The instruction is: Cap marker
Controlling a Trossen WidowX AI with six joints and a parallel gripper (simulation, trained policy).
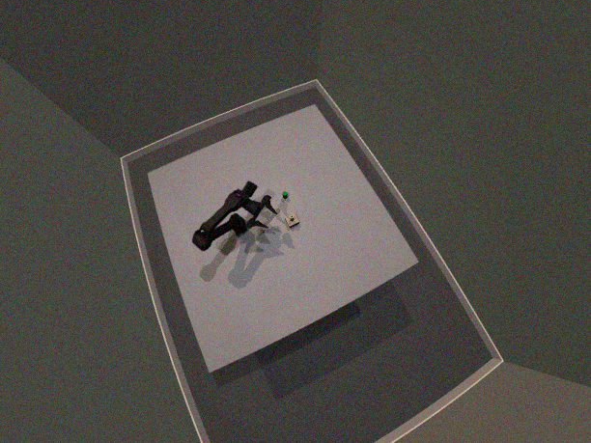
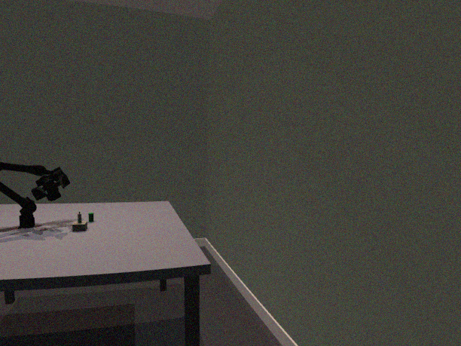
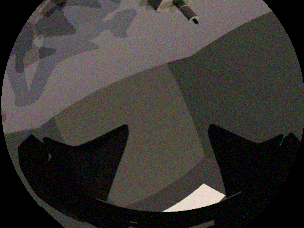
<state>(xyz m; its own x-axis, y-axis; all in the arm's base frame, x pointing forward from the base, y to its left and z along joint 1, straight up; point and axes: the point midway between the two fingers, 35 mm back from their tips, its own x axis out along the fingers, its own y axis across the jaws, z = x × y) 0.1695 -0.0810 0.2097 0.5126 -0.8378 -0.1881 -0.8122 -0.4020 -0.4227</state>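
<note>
Now: the dark green cap 18 cm to the left of my gripper tip, 18 cm below it and 14 cm ahead of it. The rest, counted from my gripper tip: tan holder block 19 cm below, 11 cm ahead, 1 cm to the left.
</note>
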